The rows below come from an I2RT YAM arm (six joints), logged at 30 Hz.
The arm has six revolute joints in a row. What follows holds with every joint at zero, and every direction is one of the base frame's.
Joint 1 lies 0.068 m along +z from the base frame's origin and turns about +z.
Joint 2 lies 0.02 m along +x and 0.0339 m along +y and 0.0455 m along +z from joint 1 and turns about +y.
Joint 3 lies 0.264 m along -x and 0.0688 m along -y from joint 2 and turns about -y.
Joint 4 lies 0.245 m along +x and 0.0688 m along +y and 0.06 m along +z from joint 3 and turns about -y.
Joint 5 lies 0.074 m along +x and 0.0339 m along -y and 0.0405 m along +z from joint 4 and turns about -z.
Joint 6 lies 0.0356 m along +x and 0.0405 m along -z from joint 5 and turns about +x.
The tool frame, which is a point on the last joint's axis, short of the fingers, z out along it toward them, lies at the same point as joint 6; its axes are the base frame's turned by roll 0, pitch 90 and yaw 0 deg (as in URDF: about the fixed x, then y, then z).
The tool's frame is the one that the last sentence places.
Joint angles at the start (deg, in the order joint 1, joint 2, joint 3, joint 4, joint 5, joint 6):
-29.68 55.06 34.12 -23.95 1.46 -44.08
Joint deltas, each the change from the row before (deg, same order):
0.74 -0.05 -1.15 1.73 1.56 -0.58
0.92 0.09 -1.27 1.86 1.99 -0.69
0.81 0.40 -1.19 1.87 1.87 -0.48
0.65 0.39 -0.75 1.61 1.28 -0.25
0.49 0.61 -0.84 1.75 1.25 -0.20
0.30 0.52 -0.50 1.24 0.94 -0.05
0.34 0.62 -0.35 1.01 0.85 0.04
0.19 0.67 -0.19 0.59 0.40 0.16
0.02 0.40 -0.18 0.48 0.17 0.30
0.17 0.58 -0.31 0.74 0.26 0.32
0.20 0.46 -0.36 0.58 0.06 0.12
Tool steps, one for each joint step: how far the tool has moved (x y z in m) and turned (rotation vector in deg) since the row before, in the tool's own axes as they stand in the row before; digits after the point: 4 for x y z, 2 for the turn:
0.0009 0.0032 0.0028 1.19 0.26 -1.07
0.0010 0.0040 0.0034 1.32 0.56 -1.29
0.0010 0.0039 0.0040 1.14 0.68 -1.01
-0.0002 0.0024 0.0027 0.94 0.22 -0.63
0.0005 0.0026 0.0036 0.87 0.40 -0.48
0.0002 0.0015 0.0025 0.68 0.35 -0.21
-0.0002 0.0015 0.0024 0.47 0.38 -0.18
0.0000 0.0013 0.0023 0.01 0.35 -0.02
0.0003 0.0007 0.0016 0.04 0.18 0.27
0.0002 0.0015 0.0022 0.01 0.18 0.18
0.0004 0.0020 0.0019 -0.21 0.08 -0.06

